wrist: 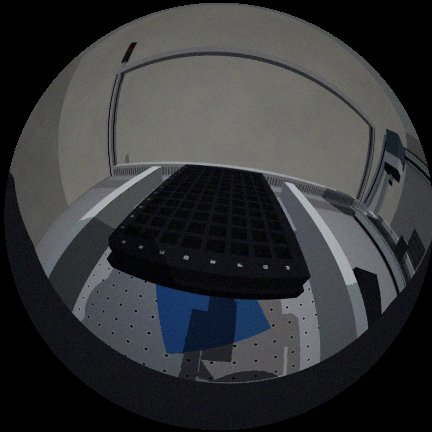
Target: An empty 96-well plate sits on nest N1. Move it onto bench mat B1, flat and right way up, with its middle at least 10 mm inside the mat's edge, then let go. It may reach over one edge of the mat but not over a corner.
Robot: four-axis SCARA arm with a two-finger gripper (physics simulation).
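Places are measured from the arm's base along level axes (x left, y back, z up), in millimetres.
Pixels of known places: gripper, fingertip midpoint: [220,181].
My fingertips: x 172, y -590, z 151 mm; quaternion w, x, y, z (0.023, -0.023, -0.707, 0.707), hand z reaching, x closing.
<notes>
Behind a point stands the place of what it marks.
The black 96-well plate [215,215] {x 172, y -539, z 152 mm} is in the middle of the wrist view, right way up, with its lettered row edge toward the camera. My gripper [220,181] {x 172, y -590, z 151 mm} is shut on it, one long grey finger along each side. The plate is held above the bench, apart from it. The blue bench mat [175,330] {x 205, y -501, z 15 mm} lies on the perforated bench below and beyond the plate's near edge. Part of the mat is hidden under the plate, and a dark shadow falls across it. Nest N1 cannot be made out.
The perforated bench top [117,317] {x 285, y -490, z 13 mm} surrounds the mat. A dark block [367,295] {x -152, y -491, z 25 mm} stands to the right, outside the right finger. A rail-like frame runs along the right side, with a blue-grey device [394,150] at the upper right. A large framed panel stands at the back.
</notes>
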